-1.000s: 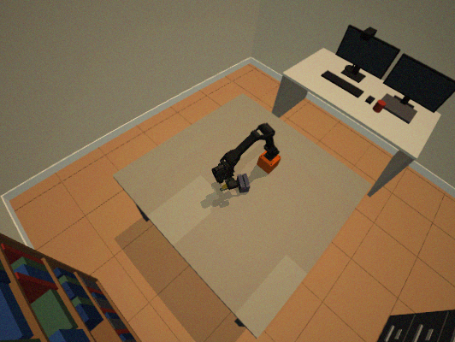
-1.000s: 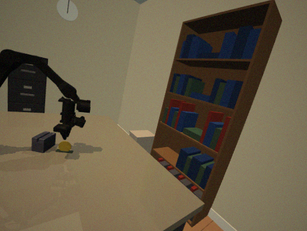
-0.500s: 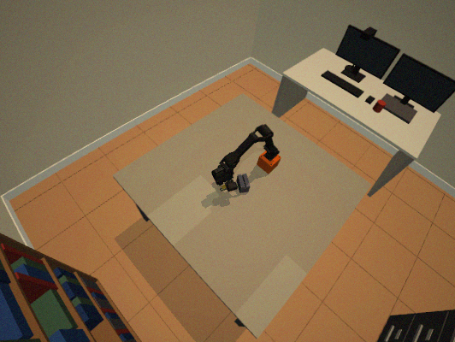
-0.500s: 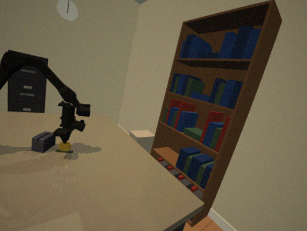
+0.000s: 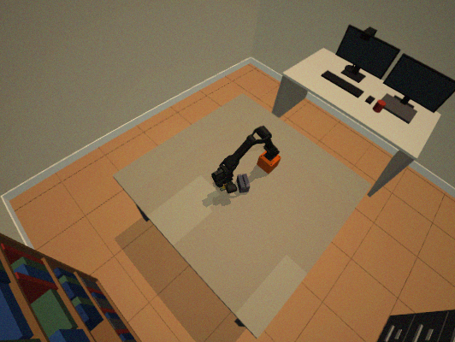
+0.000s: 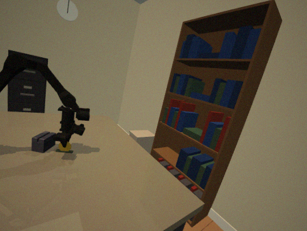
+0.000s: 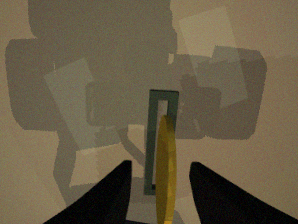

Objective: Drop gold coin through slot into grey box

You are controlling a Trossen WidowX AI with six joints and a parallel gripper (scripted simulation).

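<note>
Right now my gripper tip is right at the gold coin.
</note>
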